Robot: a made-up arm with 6 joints.
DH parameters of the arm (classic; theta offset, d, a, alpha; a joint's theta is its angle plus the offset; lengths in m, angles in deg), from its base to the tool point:
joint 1: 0 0.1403 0 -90
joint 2: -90 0 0.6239 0
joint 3: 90 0.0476 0 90
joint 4: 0 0.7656 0 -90
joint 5: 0 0 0 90
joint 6: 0 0.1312 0 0
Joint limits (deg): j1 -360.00..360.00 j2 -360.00..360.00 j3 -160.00..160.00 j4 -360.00..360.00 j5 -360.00..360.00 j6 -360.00..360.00
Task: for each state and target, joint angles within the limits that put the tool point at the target. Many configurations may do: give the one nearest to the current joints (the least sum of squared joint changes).
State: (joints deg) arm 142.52 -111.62 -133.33 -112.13 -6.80 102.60
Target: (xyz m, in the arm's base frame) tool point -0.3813 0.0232 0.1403
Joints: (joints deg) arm 168.31 -144.84 -160.00 -110.68 -3.24 102.60
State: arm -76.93 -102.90 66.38 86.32 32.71 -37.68
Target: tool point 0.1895 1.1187 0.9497
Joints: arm -94.08 -81.49 45.79 87.80 28.14 -37.68
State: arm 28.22 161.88 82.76 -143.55 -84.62 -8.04
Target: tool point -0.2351 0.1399 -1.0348
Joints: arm 1.30 154.32 58.86 -131.01 -80.29 -8.04
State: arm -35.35 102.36 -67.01 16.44 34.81 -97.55
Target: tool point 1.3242 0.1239 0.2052
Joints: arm 2.20 119.95 -60.51 18.39 37.67 -97.55
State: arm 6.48 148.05 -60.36 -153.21 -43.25 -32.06
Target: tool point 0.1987 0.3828 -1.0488
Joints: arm 47.62 196.92 -68.33 -144.69 -57.04 -32.06
